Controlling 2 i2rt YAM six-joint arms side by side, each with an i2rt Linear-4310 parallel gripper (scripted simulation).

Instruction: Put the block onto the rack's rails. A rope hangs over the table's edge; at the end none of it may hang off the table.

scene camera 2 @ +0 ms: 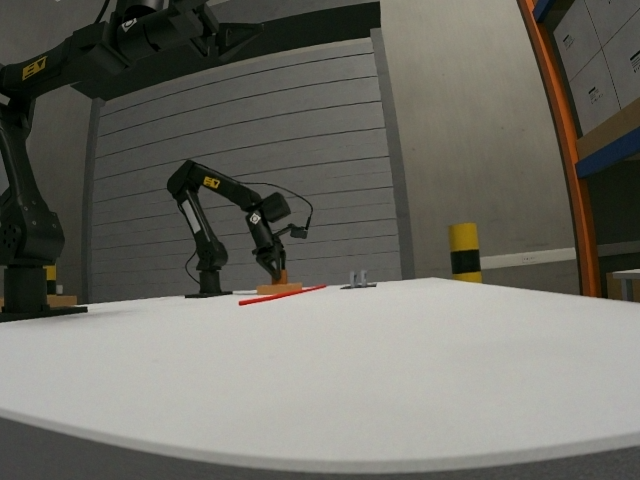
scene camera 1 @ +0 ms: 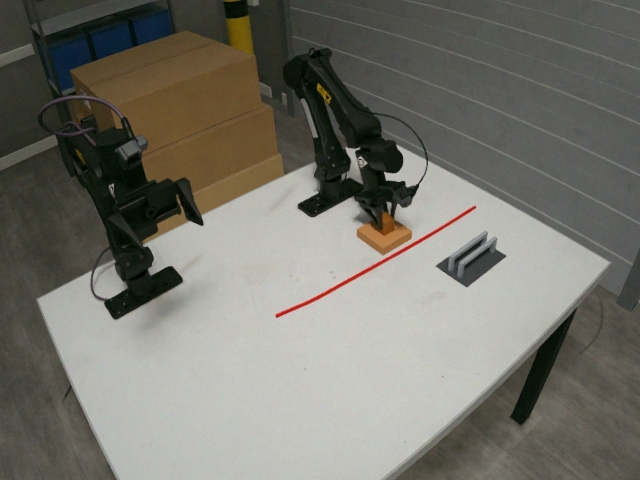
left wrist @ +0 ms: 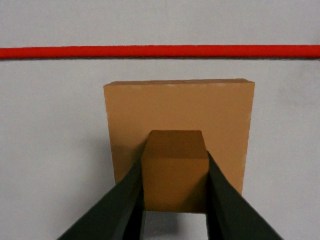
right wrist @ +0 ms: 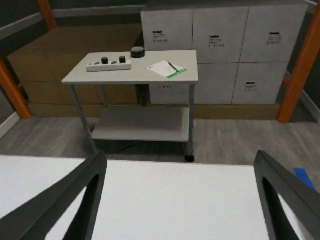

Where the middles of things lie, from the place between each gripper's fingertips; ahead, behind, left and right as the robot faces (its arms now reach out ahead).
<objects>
I see my left gripper (scene camera 1: 385, 226) 21 cm short of the rack (scene camera 1: 466, 271), 10 cm to the right of it and 2 cm above it. Round my left hand: orange block (scene camera 1: 393, 234) 2 cm below.
I see the orange block 150 mm behind my right hand (scene camera 1: 174, 237), 560 mm to the left of it and 380 mm below it. Round my right hand: rack (60 mm ahead, 660 mm to the left, 380 mm below).
</objects>
